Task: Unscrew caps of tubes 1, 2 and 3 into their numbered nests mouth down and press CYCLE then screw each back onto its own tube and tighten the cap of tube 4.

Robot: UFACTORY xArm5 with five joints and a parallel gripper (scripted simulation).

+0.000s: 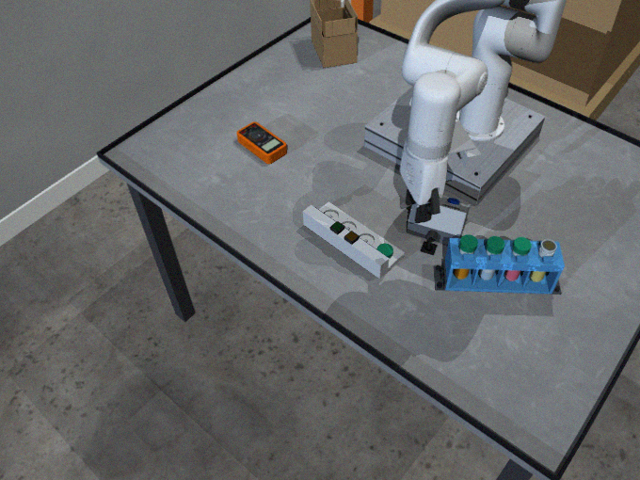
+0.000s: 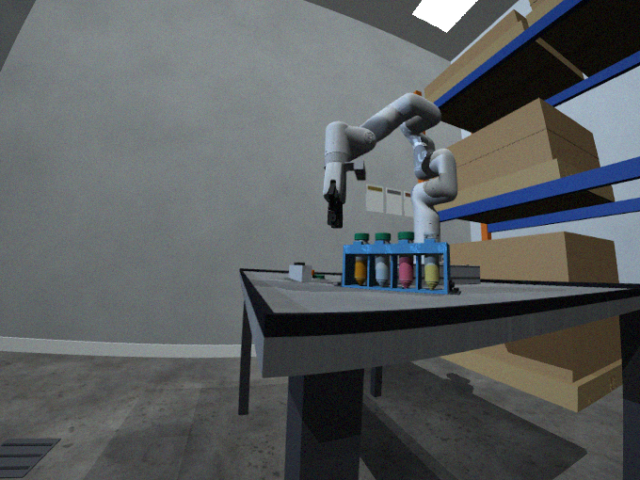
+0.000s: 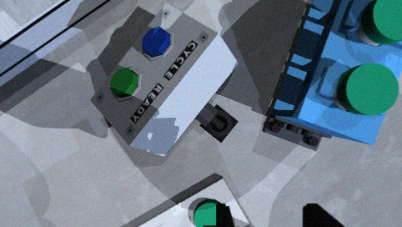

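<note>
Now: the threaded neck 150 mm to the left of my hand, 60 mm below it and 50 mm behind it. Round my hand: green key 130 mm behind, 110 mm below, 40 mm to the right; then blue key 150 mm behind, 110 mm below, 10 mm to the left; then key housing 120 mm below, 120 mm behind, 20 mm to the right.
</note>
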